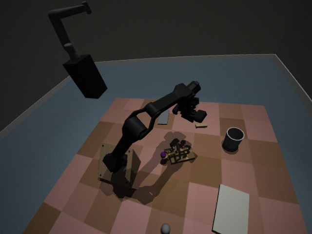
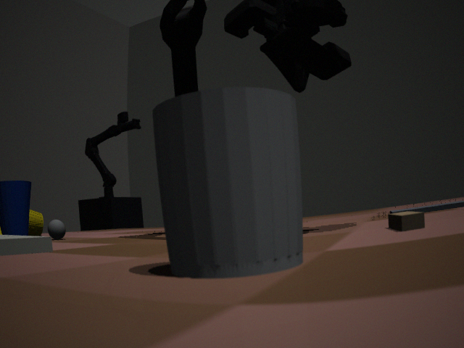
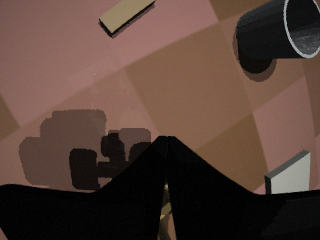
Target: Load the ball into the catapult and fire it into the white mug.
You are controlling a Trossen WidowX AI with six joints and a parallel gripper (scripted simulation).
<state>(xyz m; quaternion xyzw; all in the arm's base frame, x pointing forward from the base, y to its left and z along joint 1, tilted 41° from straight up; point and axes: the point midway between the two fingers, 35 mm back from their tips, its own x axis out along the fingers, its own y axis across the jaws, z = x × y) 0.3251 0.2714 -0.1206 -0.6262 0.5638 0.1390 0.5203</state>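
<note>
Right now the purple ball is 180 mm to the right of my gripper tip, 140 mm behind it and 110 mm below it. Also, from my gripper tip: wooden catapult: 140 mm to the right, 120 mm below, 80 mm behind; white mug: 240 mm ahead, 140 mm below, 10 mm to the left; tan block: 160 mm below, 120 mm to the left, 50 mm ahead.
</note>
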